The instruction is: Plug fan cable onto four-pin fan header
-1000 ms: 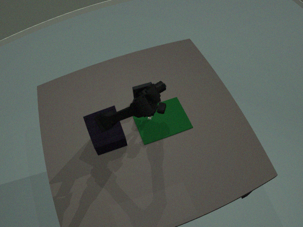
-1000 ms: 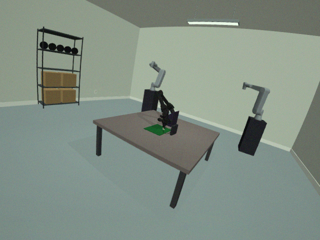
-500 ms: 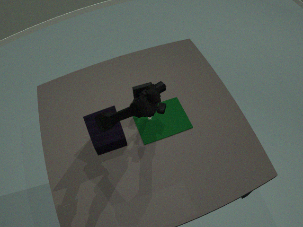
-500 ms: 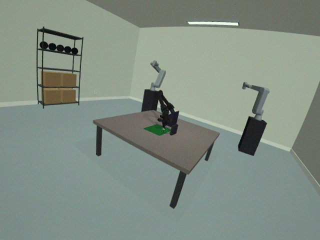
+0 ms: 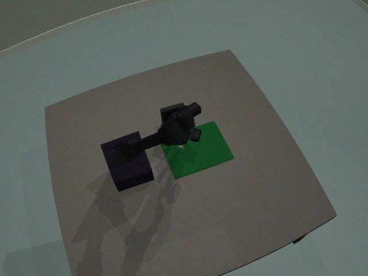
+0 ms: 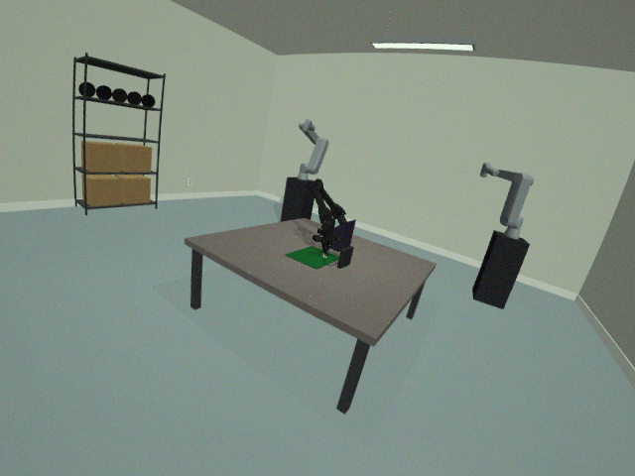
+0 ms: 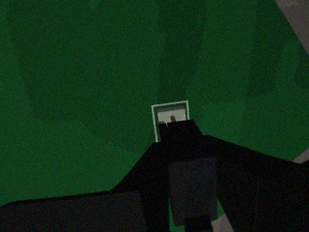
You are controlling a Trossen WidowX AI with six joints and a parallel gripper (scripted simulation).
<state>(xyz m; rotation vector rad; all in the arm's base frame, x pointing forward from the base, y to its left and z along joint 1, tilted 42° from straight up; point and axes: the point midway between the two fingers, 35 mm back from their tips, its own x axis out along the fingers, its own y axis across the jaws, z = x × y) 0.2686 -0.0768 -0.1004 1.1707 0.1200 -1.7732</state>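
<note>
Now: the dark fan plug 10 mm above my gripper tip. The rest, counted from my gripper tip: dark fan: 30 mm ahead, 150 mm to the left, 20 mm above; four-pin fan header: 40 mm below; green board: 60 mm ahead, 40 mm to the right, 50 mm below.
</note>
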